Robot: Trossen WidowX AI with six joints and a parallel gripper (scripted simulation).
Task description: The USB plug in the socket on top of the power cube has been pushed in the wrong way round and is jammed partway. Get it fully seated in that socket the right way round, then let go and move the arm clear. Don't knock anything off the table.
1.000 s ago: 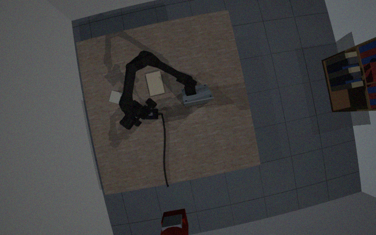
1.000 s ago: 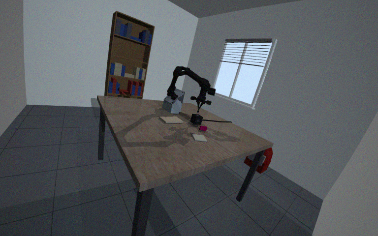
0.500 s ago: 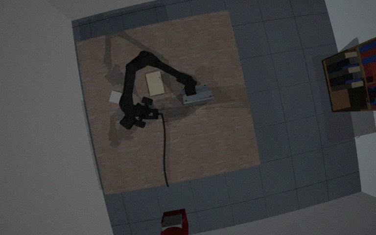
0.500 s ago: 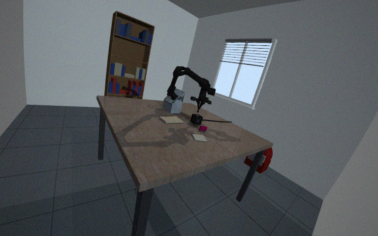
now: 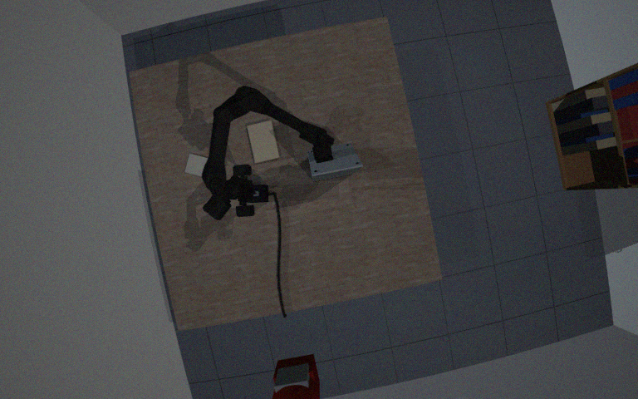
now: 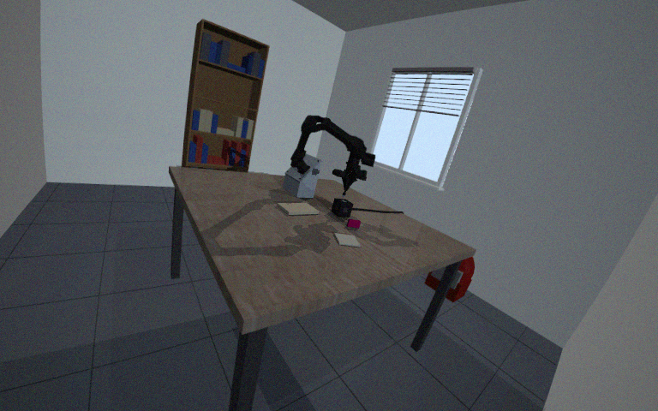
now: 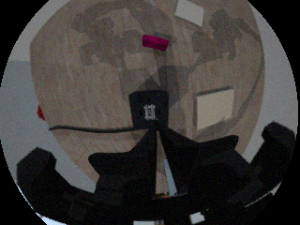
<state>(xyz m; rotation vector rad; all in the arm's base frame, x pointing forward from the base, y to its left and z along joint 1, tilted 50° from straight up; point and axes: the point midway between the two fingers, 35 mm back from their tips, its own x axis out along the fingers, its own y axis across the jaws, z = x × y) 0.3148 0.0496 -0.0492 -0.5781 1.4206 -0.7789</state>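
Now: gripper tip 2 cm above the pale USB plug. The rest, counted from my gripper tip: magenta block: 16 cm ahead, 12 cm below, 4 cm to the right; pale book: 23 cm to the right, 13 cm below, 6 cm behind.
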